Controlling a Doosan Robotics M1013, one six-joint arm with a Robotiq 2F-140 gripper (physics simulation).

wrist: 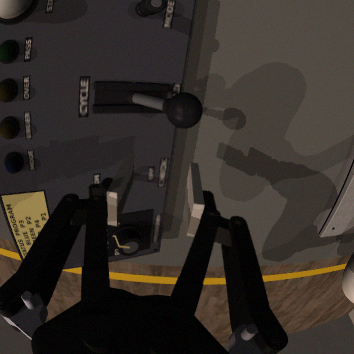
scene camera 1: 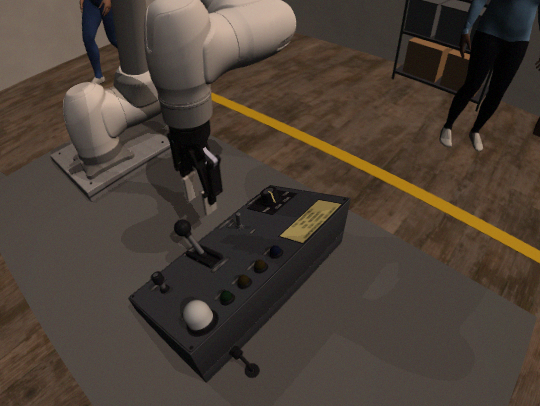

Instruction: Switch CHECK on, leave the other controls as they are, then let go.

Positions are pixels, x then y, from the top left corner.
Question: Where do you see a control box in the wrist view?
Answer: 73,125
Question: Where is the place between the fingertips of the gripper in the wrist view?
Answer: At 160,171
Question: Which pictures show the gripper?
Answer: The wrist view and scene camera 1: all of them.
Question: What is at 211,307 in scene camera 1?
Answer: A control box.
